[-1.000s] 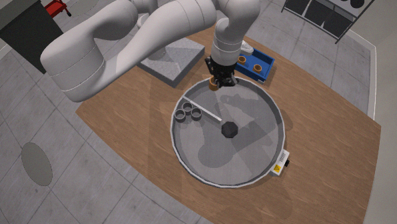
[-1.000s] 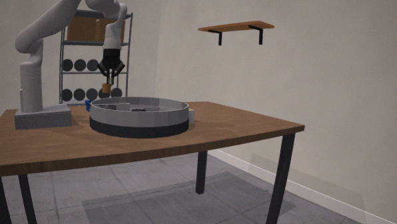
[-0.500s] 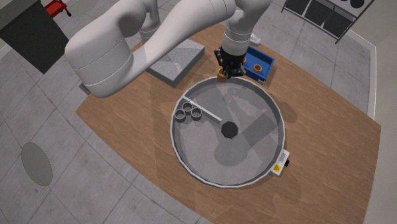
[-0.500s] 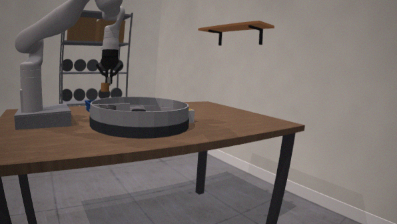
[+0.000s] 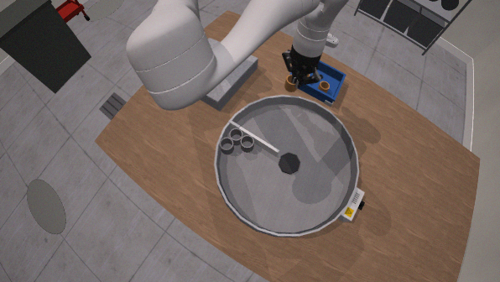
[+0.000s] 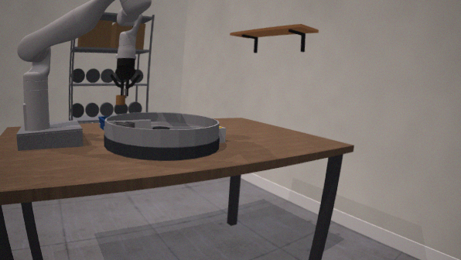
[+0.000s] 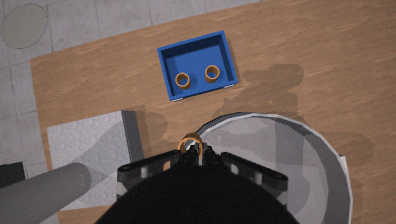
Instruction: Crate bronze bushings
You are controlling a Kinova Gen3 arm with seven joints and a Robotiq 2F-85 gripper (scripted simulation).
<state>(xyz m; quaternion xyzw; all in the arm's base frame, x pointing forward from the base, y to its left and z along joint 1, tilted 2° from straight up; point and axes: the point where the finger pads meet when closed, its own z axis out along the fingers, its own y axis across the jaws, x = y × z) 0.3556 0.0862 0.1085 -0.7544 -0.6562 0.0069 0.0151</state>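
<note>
My hand is 10 mm short of the blue crate, 180 mm to the right of it and 150 mm above it. Round my hand: grey turning table 120 mm ahead, 170 mm to the right, 120 mm below.
</note>
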